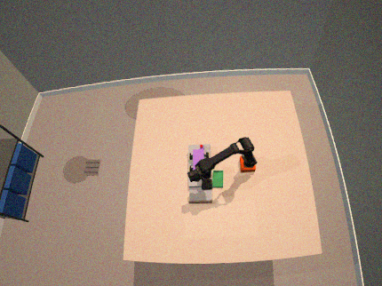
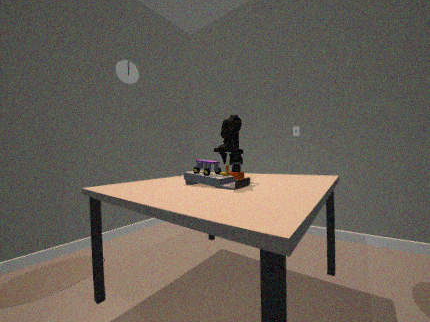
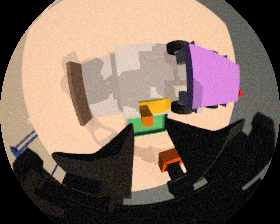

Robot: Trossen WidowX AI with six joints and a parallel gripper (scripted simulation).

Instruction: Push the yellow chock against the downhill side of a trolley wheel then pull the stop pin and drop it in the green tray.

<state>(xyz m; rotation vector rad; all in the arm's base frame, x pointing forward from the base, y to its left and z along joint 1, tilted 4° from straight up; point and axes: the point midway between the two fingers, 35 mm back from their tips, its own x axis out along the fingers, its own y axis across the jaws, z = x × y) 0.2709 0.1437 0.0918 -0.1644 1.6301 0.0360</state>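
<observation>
Now: the yellow chock 5 cm below my gripper tip and 3 cm to the right of it. The rest, counted from my gripper tip: grey ramp 11 cm to the right, 8 cm below, 7 cm ahead; then red-headed stop pin 21 cm to the right, 6 cm ahead; then purple-topped trolley 11 cm to the right, 7 cm ahead, 2 cm below.
</observation>
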